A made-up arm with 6 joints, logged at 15 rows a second.
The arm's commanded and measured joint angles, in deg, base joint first. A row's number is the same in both.
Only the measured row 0 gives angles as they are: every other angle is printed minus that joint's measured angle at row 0.
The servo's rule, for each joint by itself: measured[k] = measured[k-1] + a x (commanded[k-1-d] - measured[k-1]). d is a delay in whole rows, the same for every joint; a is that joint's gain. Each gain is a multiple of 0.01, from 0.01 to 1. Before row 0 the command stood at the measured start. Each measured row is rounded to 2 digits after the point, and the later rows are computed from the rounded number. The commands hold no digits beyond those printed.
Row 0, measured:
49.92 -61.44 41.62 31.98 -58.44 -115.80
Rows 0 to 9, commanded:
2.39 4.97 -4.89 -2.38 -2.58 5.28
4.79 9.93 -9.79 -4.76 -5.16 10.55
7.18 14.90 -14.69 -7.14 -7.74 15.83
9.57 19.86 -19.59 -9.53 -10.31 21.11
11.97 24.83 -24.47 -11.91 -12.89 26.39
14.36 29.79 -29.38 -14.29 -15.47 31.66
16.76 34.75 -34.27 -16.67 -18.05 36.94
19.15 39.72 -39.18 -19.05 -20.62 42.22
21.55 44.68 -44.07 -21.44 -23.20 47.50
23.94 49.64 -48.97 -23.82 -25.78 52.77
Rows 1 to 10, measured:
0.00 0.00 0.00 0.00 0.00 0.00
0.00 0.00 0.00 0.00 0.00 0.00
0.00 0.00 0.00 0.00 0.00 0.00
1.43 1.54 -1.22 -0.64 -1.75 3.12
3.45 4.14 -3.36 -1.75 -4.07 7.50
5.69 7.48 -6.19 -3.21 -6.57 12.41
8.02 11.32 -9.54 -4.92 -9.11 17.54
10.39 15.51 -13.27 -6.81 -11.68 22.76
12.77 19.94 -17.30 -8.83 -14.26 28.01
15.16 24.53 -21.54 -10.95 -16.84 33.28
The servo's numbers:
d 3
a 0.60 0.31 0.25 0.27 0.68 0.59

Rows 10 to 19, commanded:
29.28 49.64 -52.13 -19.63 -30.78 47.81
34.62 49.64 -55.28 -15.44 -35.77 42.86
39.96 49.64 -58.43 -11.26 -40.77 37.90
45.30 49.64 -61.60 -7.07 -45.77 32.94
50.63 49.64 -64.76 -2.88 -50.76 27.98
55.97 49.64 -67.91 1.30 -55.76 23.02
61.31 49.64 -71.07 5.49 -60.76 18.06
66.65 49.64 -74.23 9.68 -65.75 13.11
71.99 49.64 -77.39 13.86 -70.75 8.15
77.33 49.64 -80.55 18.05 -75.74 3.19
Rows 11 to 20, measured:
17.55 29.24 -25.95 -13.14 -19.41 38.55
19.95 34.03 -30.48 -15.38 -21.99 43.83
22.34 38.87 -35.10 -17.66 -24.57 49.10
26.50 42.21 -39.36 -18.19 -28.79 48.34
31.37 44.51 -43.34 -17.45 -33.54 45.11
36.52 46.10 -47.11 -15.78 -38.46 40.86
41.79 47.20 -50.73 -13.43 -43.43 36.19
47.09 47.96 -54.24 -10.58 -48.41 31.35
52.42 48.48 -57.66 -7.37 -53.41 26.44
57.75 48.84 -61.01 -3.90 -58.41 21.50

